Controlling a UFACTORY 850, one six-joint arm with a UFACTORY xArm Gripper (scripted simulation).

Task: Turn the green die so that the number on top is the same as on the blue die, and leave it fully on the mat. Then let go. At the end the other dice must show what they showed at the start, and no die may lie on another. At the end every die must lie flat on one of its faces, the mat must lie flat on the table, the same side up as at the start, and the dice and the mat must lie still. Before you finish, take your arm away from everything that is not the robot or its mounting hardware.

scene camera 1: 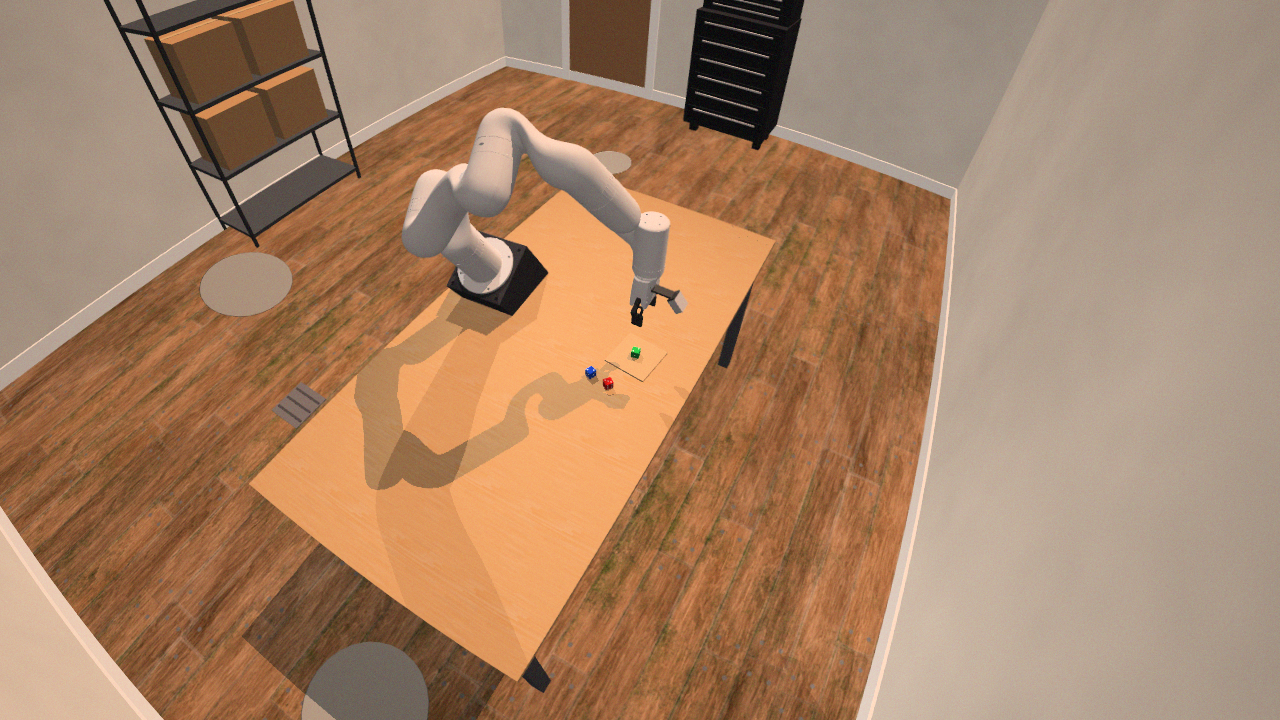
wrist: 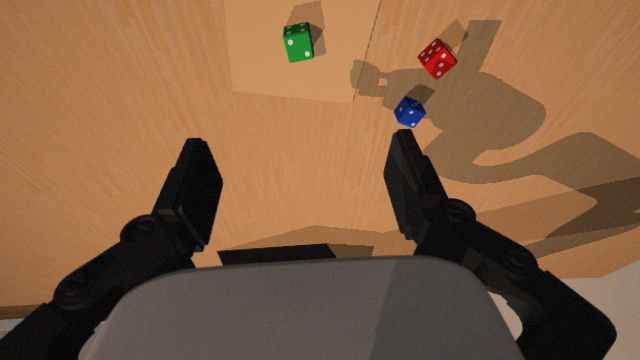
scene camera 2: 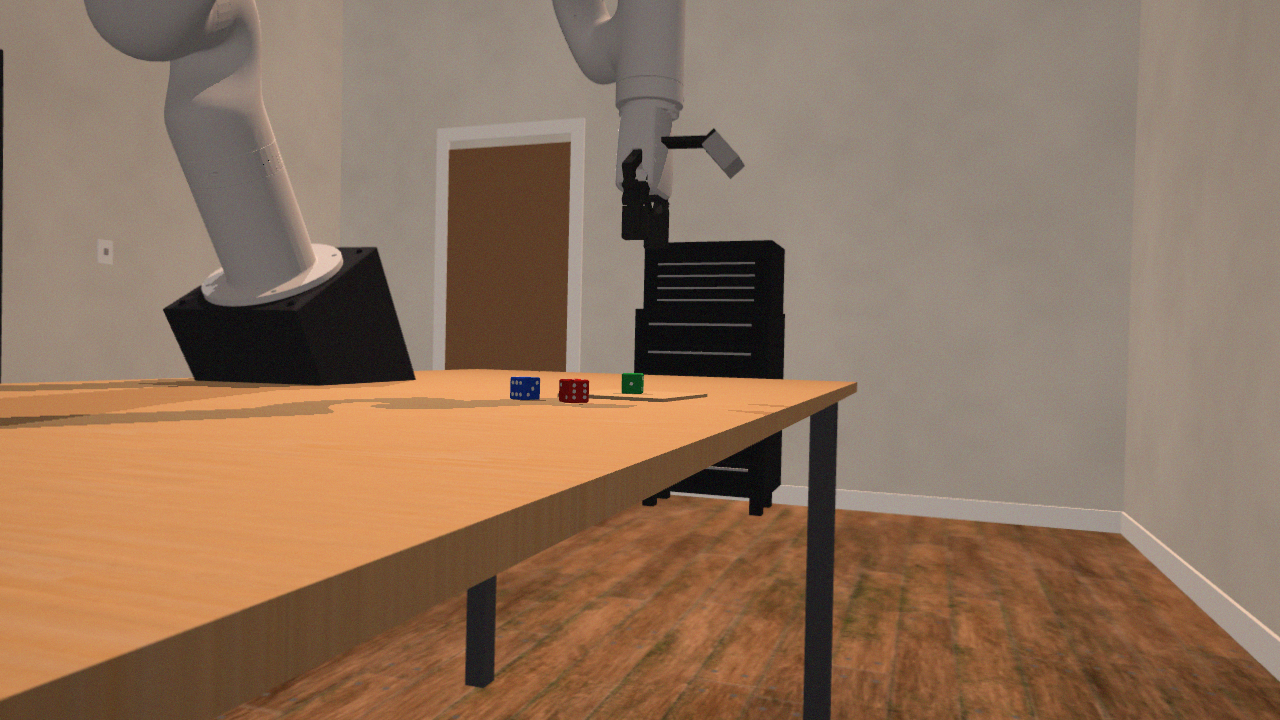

my gripper: scene camera 1; wrist 302, 156; scene camera 2
mat: scene camera 1; wrist 259, 64; scene camera 2
same spot on mat: (scene camera 2: 653, 396) = (scene camera 1: 641, 370)
same spot on my gripper: (scene camera 1: 638, 321) = (scene camera 2: 639, 216)
